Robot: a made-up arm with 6 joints. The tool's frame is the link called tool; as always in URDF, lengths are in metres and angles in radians.
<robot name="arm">
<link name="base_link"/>
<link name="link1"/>
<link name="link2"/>
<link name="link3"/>
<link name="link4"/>
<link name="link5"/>
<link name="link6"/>
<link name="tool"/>
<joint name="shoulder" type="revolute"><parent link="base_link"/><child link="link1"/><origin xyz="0.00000 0.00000 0.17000"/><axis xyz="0 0 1"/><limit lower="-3.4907" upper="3.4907"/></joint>
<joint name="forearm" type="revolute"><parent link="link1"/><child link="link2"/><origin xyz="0.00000 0.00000 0.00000"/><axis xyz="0 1 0"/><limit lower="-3.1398" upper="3.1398"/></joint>
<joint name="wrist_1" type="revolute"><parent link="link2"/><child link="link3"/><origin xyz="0.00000 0.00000 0.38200"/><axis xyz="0 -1 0"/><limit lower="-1.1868" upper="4.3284"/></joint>
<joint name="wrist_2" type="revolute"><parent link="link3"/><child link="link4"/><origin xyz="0.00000 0.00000 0.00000"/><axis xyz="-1 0 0"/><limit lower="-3.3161" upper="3.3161"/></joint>
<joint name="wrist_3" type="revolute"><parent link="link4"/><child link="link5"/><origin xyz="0.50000 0.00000 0.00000"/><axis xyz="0 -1 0"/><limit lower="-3.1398" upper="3.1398"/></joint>
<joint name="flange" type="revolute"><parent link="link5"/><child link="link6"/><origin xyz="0.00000 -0.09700 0.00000"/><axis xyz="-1 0 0"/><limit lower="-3.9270" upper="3.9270"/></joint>
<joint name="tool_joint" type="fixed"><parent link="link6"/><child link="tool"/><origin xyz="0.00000 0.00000 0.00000"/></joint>
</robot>
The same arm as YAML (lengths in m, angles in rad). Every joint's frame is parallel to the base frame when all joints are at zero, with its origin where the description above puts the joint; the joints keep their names.
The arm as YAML. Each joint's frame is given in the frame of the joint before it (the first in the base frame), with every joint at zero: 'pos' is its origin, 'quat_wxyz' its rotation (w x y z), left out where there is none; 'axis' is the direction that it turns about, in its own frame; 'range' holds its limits. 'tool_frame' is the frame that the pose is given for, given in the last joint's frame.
length_unit: m
angle_unit: rad
joints:
  - joint: shoulder
    pos: [0.0, 0.0, 0.17]
    axis: [0.0, 0.0, 1.0]
    range: [-3.4907, 3.4907]
  - joint: forearm
    pos: [0.0, 0.0, 0.0]
    axis: [0.0, 1.0, 0.0]
    range: [-3.1398, 3.1398]
  - joint: wrist_1
    pos: [0.0, 0.0, 0.382]
    axis: [0.0, -1.0, 0.0]
    range: [-1.1868, 4.3284]
  - joint: wrist_2
    pos: [0.0, 0.0, 0.0]
    axis: [-1.0, 0.0, 0.0]
    range: [-3.3161, 3.3161]
  - joint: wrist_3
    pos: [0.5, 0.0, 0.0]
    axis: [0.0, -1.0, 0.0]
    range: [-3.1398, 3.1398]
  - joint: flange
    pos: [0.0, -0.097, 0.0]
    axis: [-1.0, 0.0, 0.0]
    range: [-3.927, 3.927]
tool_frame:
  pos: [0.0, 0.0, 0.0]

